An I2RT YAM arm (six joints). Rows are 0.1 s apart.
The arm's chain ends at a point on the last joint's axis. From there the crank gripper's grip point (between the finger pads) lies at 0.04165 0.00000 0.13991 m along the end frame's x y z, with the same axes.
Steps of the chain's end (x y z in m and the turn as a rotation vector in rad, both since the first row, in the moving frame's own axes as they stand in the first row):
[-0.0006 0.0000 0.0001 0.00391 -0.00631 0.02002]
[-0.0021 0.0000 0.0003 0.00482 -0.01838 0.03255]
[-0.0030 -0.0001 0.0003 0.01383 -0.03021 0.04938]
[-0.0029 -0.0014 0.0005 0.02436 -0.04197 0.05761]
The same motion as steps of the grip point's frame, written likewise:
[-0.0015 0.0003 0.0004 0.00391 -0.00631 0.02002]
[-0.0047 0.0006 0.0010 0.00482 -0.01838 0.03255]
[-0.0072 -0.0001 0.0015 0.01383 -0.03021 0.04938]
[-0.0088 -0.0026 0.0021 0.02436 -0.04197 0.05761]

